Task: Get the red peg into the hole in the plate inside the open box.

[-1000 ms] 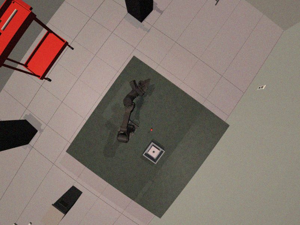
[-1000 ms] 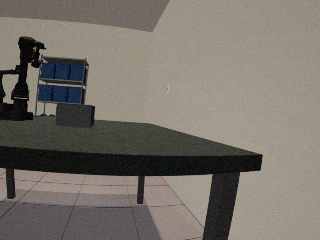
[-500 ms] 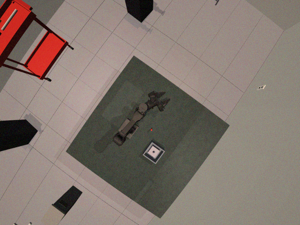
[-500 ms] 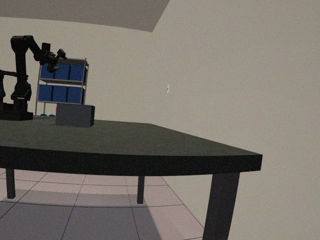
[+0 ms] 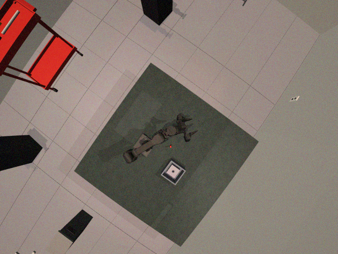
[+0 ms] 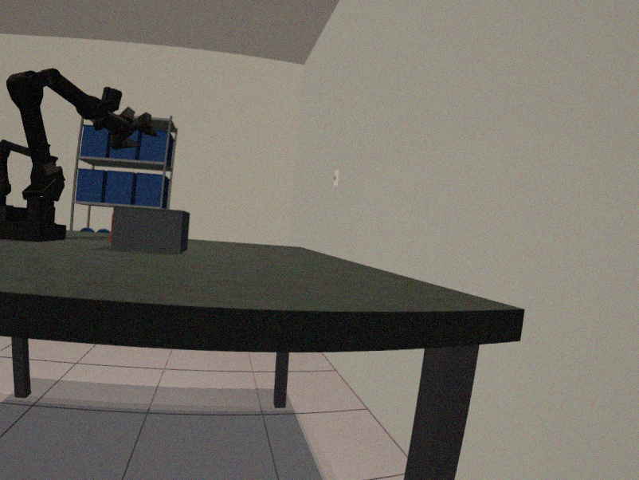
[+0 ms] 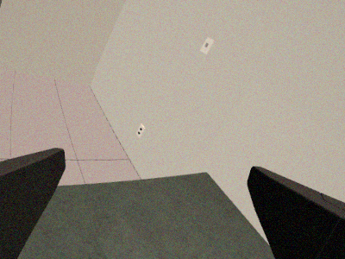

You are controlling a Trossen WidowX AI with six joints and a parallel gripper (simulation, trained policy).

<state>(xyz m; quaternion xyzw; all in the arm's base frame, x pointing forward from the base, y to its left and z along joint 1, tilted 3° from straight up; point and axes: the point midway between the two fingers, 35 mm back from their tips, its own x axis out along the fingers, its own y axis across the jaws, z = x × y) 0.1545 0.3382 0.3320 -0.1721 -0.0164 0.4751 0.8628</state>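
Right now my gripper tip is 320 mm above the red peg and 250 mm to the left of it. Also, from my gripper tip: grey box (410 mm to the right, 330 mm below, 160 mm ahead).
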